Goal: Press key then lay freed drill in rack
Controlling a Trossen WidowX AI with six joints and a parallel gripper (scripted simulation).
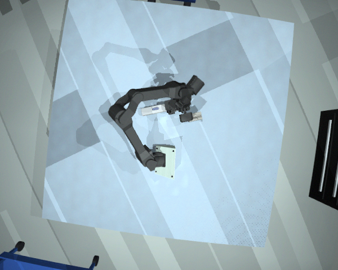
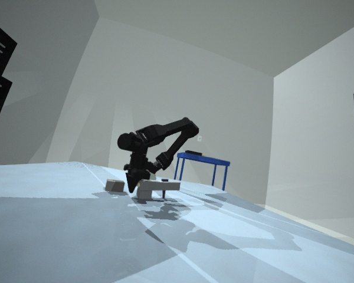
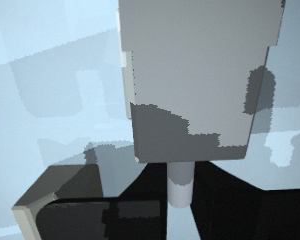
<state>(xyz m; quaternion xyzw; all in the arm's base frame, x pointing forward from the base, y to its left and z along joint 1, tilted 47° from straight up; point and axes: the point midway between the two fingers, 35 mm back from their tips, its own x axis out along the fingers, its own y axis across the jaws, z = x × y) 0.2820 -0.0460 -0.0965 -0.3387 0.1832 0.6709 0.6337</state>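
The rack is 60 mm behind my gripper tip and 70 mm to the right of it. Also, from my gripper tip: pale block fixture: 30 mm behind, 110 mm to the left, 30 mm above; dark blue key: 30 mm behind, 140 mm to the left, 40 mm above.
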